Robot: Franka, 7 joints.
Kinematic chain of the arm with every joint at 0, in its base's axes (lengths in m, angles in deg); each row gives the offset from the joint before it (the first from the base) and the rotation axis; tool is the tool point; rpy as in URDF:
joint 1: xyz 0 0 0.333 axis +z
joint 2: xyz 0 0 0 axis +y
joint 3: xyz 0 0 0.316 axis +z
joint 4: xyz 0.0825 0 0 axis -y
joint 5: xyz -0.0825 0 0.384 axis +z
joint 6: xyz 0 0 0 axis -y
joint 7: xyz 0.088 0 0 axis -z
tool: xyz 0 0 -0.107 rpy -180 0 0
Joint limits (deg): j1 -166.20..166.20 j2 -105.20..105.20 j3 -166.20..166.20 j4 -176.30..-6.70 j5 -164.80..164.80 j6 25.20..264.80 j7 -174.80..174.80
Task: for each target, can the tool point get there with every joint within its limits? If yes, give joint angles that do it. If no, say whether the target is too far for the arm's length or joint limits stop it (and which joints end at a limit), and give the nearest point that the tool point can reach.
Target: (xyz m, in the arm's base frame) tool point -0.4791 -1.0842 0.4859
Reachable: no: too far | nearest point -0.3439 -0.7782 0.4428 | short by 0.337 m
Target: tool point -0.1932 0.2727 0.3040
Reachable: yes | joints -118.16 57.53 -98.94 -156.53 -7.86 113.96 -44.97
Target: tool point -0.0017 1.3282 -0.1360
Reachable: no: too far | nearest point -0.0010 0.8089 0.0474 | short by 0.551 m
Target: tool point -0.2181 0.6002 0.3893
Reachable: yes | joints 65.87 22.12 50.87 -108.88 92.57 154.22 -97.37
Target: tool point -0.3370 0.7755 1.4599
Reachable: no: too far | nearest point -0.2052 0.4722 1.0192 | short by 0.551 m
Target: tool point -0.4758 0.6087 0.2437
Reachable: yes | joints 97.93 88.26 67.14 -40.65 27.44 89.78 15.16
